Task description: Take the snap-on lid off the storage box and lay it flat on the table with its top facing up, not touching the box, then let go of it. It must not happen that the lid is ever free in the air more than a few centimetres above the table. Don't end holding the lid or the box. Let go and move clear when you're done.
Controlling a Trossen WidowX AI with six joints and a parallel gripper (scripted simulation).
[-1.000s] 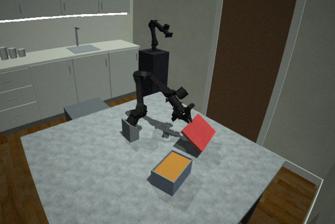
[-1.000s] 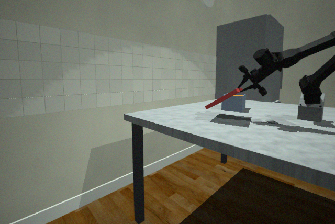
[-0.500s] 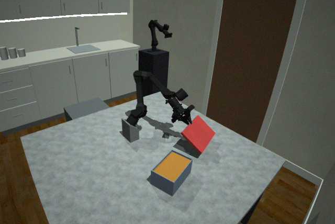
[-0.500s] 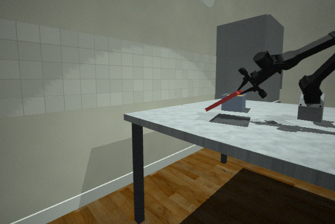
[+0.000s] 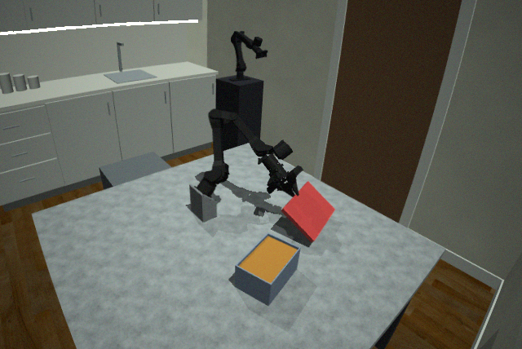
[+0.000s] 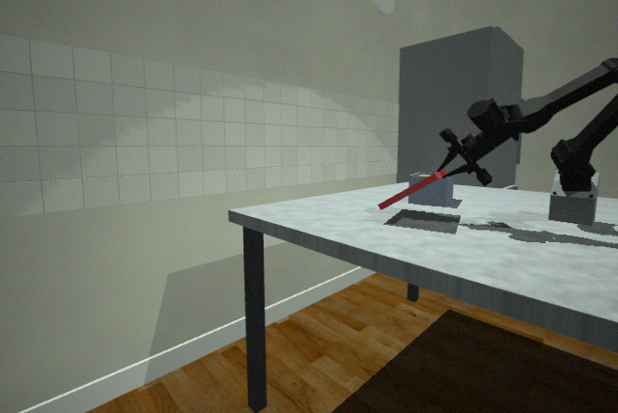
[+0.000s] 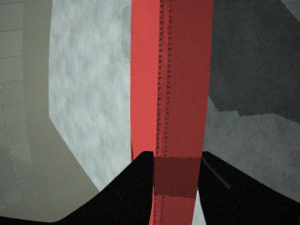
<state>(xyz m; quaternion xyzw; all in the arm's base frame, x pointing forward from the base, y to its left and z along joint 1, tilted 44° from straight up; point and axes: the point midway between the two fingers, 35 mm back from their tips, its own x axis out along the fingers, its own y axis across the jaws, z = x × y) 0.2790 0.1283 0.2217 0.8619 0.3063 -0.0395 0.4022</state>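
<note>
Now: the red lid 9 cm ahead of my hand, 6 cm below it and 2 cm to the left of it. The rest, counted from my hand: storage box (32 cm to the right, 16 cm ahead, 10 cm below).
</note>
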